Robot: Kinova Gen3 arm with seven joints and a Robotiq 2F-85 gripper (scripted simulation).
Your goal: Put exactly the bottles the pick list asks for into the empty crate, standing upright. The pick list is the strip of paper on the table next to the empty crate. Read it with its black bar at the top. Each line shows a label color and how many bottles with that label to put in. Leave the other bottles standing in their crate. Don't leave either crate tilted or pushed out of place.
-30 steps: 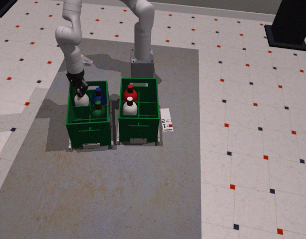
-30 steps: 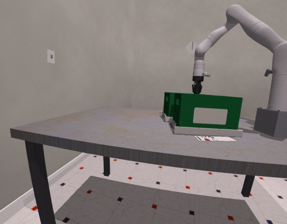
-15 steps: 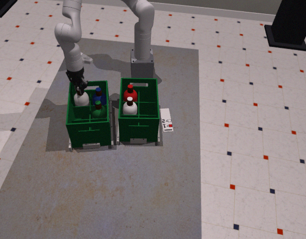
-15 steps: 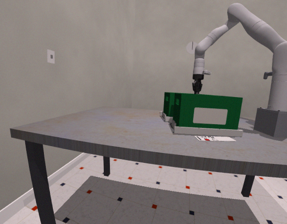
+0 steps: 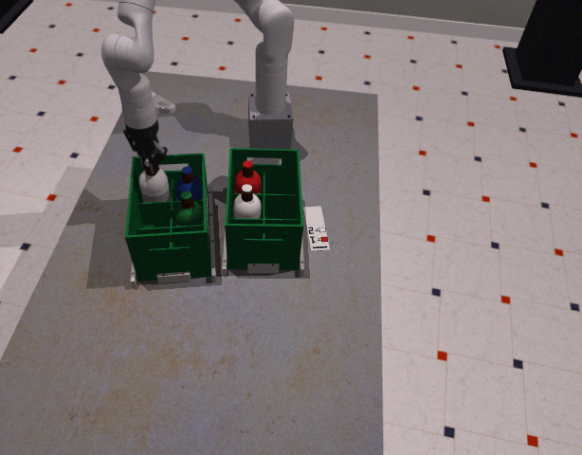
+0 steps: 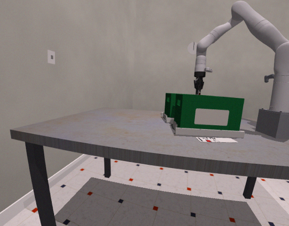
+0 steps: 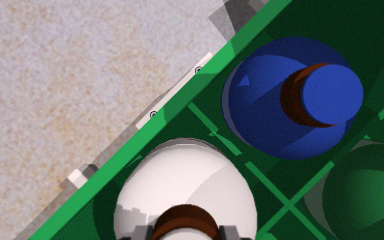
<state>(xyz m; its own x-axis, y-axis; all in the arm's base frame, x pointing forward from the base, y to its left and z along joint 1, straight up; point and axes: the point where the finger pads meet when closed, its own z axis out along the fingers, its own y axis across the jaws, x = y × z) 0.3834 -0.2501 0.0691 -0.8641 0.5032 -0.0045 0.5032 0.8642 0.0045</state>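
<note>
Now: the blue bottle 100 mm below my hand, 90 mm to the left of it and 20 mm behind it. Round my hand: red-label bottle (240 mm to the left, 100 mm below, 70 mm behind); green bottle (110 mm to the left, 100 mm below, 60 mm ahead); pick list (440 mm to the left, 190 mm below, 20 mm behind).
</note>
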